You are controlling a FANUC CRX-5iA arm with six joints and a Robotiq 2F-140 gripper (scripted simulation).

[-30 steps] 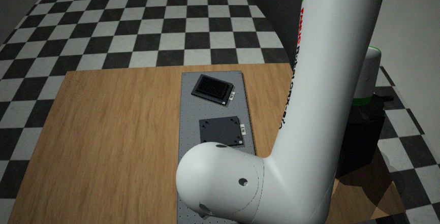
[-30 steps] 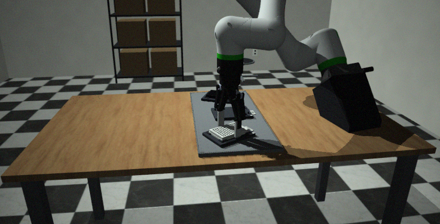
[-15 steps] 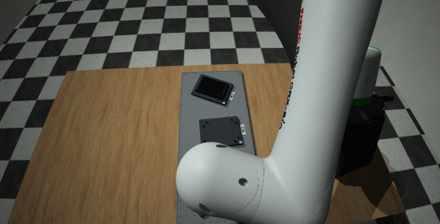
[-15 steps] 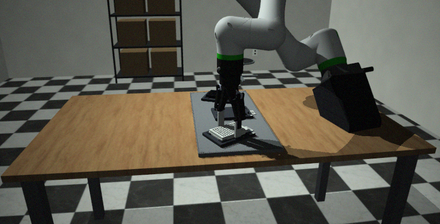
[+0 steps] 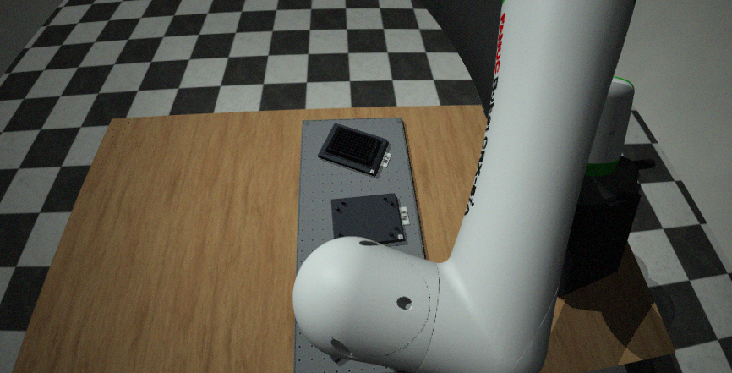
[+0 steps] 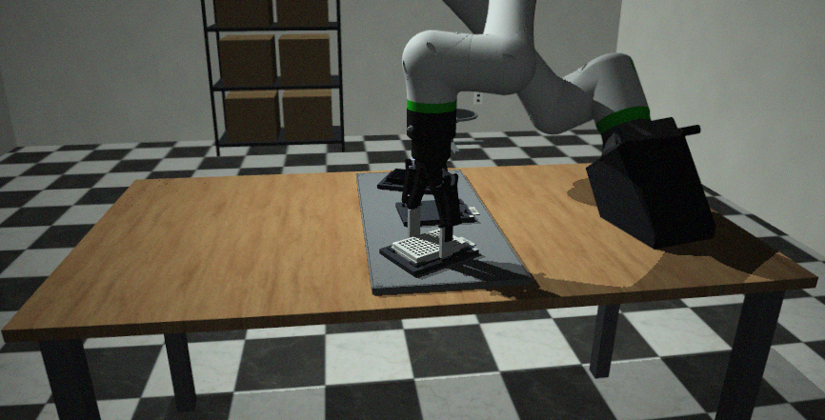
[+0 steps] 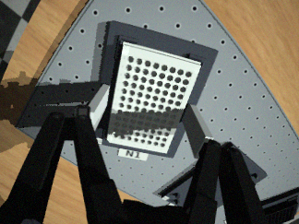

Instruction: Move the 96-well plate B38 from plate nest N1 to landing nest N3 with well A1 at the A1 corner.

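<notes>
Now: hand 2 cm above the white 96-well plate B38. The rest, counted from my hand: landing nest N3 (5 cm behind, 21 cm to the right, 3 cm below); plate nest N1 (3 cm below); N1 label (9 cm behind, 5 cm to the right, 4 cm below).
</notes>
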